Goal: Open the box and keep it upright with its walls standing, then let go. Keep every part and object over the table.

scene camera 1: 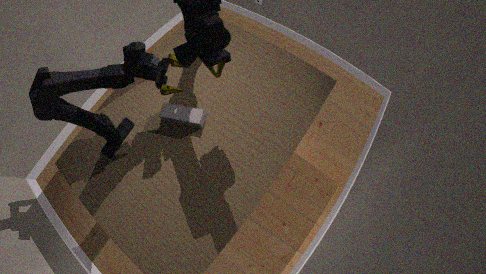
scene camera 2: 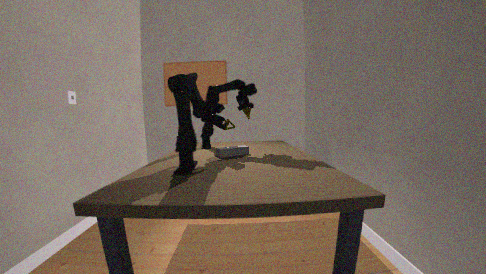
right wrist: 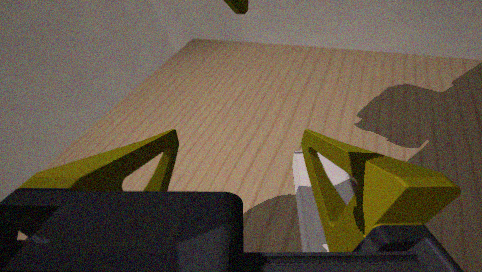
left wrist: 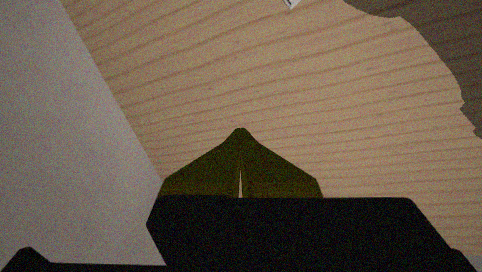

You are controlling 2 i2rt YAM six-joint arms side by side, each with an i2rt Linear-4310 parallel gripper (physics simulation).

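Pixels of known places: left gripper, fingertip midpoint: [scene camera 1: 218, 77] [scene camera 2: 248, 119] [right wrist: 242, 12] [left wrist: 240, 136]; right gripper, fingertip midpoint: [scene camera 1: 186, 78] [scene camera 2: 231, 125] [right wrist: 240, 136]; left arm's base, origin of the base link: [scene camera 2: 206, 146]; right arm's base, origin of the base link: [scene camera 1: 118, 138] [scene camera 2: 187, 168].
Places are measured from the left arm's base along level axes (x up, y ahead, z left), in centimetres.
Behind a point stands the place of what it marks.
Note:
A small grey and white box [scene camera 1: 182, 115] @[x 4.7, y 17.2, z -37.6 cm] [scene camera 2: 231, 151] @[x 2.9, y 14.5, z -40.5 cm] [right wrist: 309, 215] @[x 4.7, y 15.9, z -34.4 cm] lies long and low on the table [scene camera 1: 260, 115] @[x 0.0, y 45.2, z -22.4 cm] [scene camera 2: 280, 192] @[x 0.0, y 21.1, z -93.9 cm]. Its top looks closed; seams are too small to tell. A corner of the box [left wrist: 291, 3] @[x 4.7, y 24.1, z -31.8 cm] shows at the top of the left wrist view. My left gripper [scene camera 1: 218, 75] @[x 21.5, y 29.6, z -24.9 cm] [scene camera 2: 248, 117] @[x 21.5, y 29.6, z -24.9 cm] [left wrist: 240, 136] @[x 21.5, y 29.6, z -24.9 cm] is shut and empty, pointing down above the table, apart from the box. Its tip shows at the top of the right wrist view. My right gripper [scene camera 1: 180, 76] @[x 17.7, y 17.1, z -27.7 cm] [scene camera 2: 233, 124] @[x 17.7, y 17.1, z -27.7 cm] [right wrist: 240, 136] @[x 17.7, y 17.1, z -27.7 cm] is open and empty, above the box's side; one finger partly hides the box in its wrist view.
The two grippers hang close together in scene camera 1. The arms cast broad shadows across the table and partly over the box. The table's edge [left wrist: 107, 90] @[x 0.1, y 62.5, z -36.9 cm] runs along the left side of the left wrist view.

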